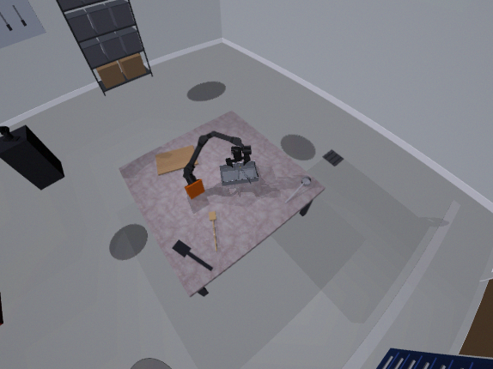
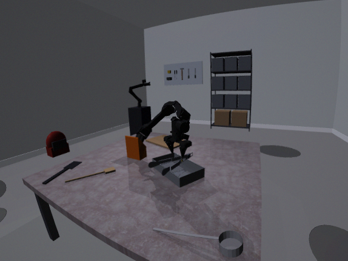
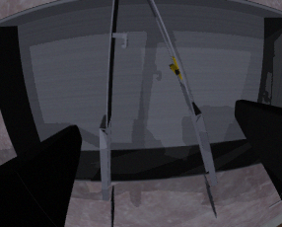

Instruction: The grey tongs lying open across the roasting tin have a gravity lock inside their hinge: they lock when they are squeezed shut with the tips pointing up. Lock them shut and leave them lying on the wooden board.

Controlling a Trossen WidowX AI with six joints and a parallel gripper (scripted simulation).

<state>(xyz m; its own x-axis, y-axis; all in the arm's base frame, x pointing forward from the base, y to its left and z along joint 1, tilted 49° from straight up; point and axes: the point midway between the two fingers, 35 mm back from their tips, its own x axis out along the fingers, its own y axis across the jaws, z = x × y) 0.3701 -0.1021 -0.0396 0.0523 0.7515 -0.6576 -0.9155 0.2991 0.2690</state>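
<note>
My gripper tip is 80 mm above the grey roasting tin and 10 mm to the left of it. From my gripper tip the other things lie so: wooden board 490 mm to the left, 340 mm behind, 100 mm below; then black spatula 680 mm behind, 330 mm to the right, 110 mm below.
</note>
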